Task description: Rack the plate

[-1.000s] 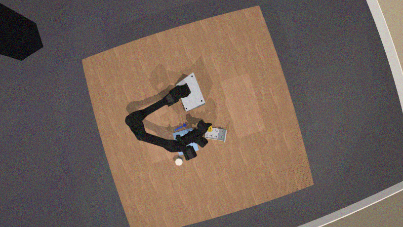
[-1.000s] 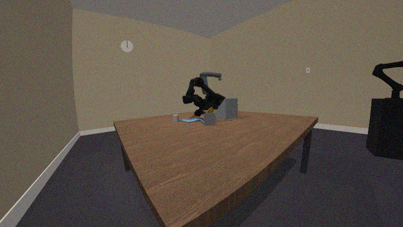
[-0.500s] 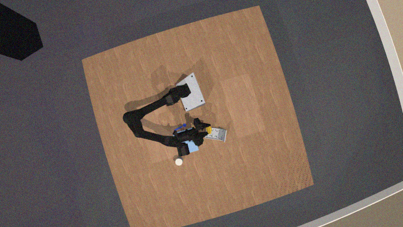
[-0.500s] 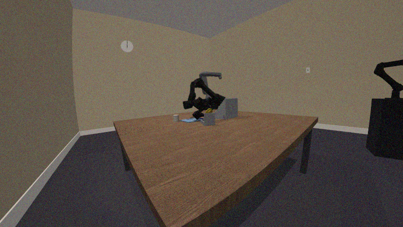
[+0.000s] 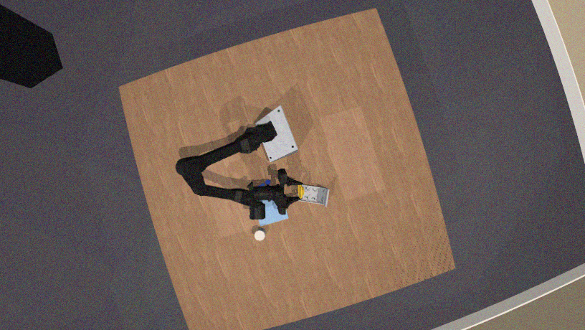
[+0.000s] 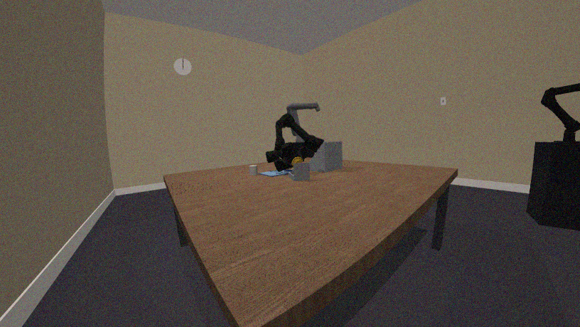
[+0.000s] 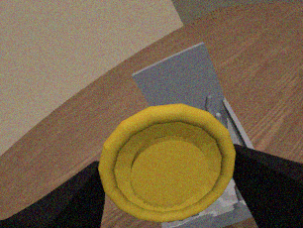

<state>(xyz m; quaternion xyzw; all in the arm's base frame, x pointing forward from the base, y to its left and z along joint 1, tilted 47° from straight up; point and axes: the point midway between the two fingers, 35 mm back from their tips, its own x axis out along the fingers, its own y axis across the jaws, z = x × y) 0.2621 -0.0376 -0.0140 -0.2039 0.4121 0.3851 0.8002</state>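
The dish rack is 4 cm below my gripper tip, 4 cm ahead of it and 3 cm to the left of it. The rest, counted from my gripper tip: light blue mat (16 cm to the right, 6 cm below); then blue spoon (14 cm to the right, 9 cm behind, 6 cm below); then plate (1 cm to the right).
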